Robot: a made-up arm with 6 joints. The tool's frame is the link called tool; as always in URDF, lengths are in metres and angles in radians. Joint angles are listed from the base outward.
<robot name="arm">
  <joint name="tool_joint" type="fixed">
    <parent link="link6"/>
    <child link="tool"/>
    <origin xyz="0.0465 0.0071 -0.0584" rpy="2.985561 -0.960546 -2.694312"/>
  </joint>
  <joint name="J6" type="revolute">
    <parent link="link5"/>
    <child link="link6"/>
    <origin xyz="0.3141 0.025 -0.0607"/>
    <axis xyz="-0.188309 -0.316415 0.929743"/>
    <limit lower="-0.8" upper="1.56"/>
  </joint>
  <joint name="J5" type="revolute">
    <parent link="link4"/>
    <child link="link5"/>
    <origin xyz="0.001 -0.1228 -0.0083"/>
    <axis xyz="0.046 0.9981 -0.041"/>
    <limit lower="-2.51" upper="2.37"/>
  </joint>
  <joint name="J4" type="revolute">
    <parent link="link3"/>
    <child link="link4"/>
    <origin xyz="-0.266 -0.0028 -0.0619"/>
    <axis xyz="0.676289 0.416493 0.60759"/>
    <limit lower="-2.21" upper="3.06"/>
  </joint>
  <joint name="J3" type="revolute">
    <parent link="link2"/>
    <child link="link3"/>
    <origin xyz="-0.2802 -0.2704 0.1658"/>
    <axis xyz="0 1 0"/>
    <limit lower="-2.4" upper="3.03"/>
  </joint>
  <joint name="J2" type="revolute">
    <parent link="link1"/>
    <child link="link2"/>
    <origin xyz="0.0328 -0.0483 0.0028"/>
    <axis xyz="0 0 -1"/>
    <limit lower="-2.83" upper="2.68"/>
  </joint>
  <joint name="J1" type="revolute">
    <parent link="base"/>
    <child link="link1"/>
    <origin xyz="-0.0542 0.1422 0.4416"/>
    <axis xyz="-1 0 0"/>
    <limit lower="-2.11" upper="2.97"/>
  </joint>
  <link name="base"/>
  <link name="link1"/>
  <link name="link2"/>
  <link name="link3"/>
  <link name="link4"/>
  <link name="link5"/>
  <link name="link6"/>
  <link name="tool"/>
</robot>
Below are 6 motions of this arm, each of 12 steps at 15 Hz.
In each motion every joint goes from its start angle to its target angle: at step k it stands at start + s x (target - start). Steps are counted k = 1, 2, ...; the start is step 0. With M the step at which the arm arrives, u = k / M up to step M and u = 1 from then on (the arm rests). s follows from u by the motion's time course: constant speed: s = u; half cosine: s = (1 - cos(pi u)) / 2; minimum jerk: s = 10 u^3 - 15 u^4 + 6 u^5.
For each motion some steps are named. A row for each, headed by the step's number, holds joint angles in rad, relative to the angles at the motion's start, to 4 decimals.
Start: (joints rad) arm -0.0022 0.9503 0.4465 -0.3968 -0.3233 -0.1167
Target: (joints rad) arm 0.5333 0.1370 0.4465 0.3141 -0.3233 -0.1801
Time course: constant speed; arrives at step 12
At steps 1, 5, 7, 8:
1: 0.0446 -0.0678 0.0000 0.0592 0.0000 -0.0053
5: 0.2231 -0.3389 0.0000 0.2962 0.0000 -0.0264
7: 0.3124 -0.4744 0.0000 0.4147 0.0000 -0.0370
8: 0.3570 -0.5422 0.0000 0.4739 0.0000 -0.0423

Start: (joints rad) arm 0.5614 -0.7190 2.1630 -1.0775 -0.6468 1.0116
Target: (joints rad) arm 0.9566 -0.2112 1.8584 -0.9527 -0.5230 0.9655
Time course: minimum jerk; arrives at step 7
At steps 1, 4, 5, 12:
1: 0.0092 0.0118 -0.0071 0.0029 0.0029 -0.0011
4: 0.2498 0.3210 -0.1925 0.0789 0.0783 -0.0291
5: 0.3380 0.4343 -0.2605 0.1067 0.1059 -0.0394
12: 0.3952 0.5078 -0.3046 0.1248 0.1238 -0.0461

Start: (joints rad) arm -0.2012 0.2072 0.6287 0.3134 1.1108 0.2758
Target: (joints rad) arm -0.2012 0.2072 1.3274 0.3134 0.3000 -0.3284
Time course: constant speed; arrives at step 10
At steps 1, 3, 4, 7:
1: 0.0000 0.0000 0.0699 0.0000 -0.0811 -0.0604
3: 0.0000 0.0000 0.2096 0.0000 -0.2432 -0.1813
4: 0.0000 0.0000 0.2795 0.0000 -0.3243 -0.2417
7: 0.0000 0.0000 0.4891 0.0000 -0.5676 -0.4229

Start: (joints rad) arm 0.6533 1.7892 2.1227 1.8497 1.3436 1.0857
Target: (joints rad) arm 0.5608 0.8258 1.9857 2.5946 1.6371 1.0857
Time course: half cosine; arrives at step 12
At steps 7, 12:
7: -0.0582 -0.6064 -0.0862 0.4688 0.1847 0.0000
12: -0.0925 -0.9634 -0.1370 0.7449 0.2935 0.0000

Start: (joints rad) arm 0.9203 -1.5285 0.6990 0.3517 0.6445 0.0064
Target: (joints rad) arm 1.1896 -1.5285 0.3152 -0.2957 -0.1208 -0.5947
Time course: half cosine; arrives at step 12
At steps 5, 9, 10, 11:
5: 0.0998 0.0000 -0.1422 -0.2399 -0.2836 -0.2228
9: 0.2299 0.0000 -0.3276 -0.5526 -0.6532 -0.5131
10: 0.2513 0.0000 -0.3581 -0.6040 -0.7140 -0.5608
11: 0.2647 0.0000 -0.3773 -0.6364 -0.7523 -0.5909

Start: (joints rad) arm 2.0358 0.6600 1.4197 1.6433 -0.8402 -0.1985
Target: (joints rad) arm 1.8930 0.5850 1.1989 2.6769 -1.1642 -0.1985
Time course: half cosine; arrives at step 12
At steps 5, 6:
5: -0.0529 -0.0278 -0.0818 0.3830 -0.1201 0.0000
6: -0.0714 -0.0375 -0.1104 0.5168 -0.1620 0.0000

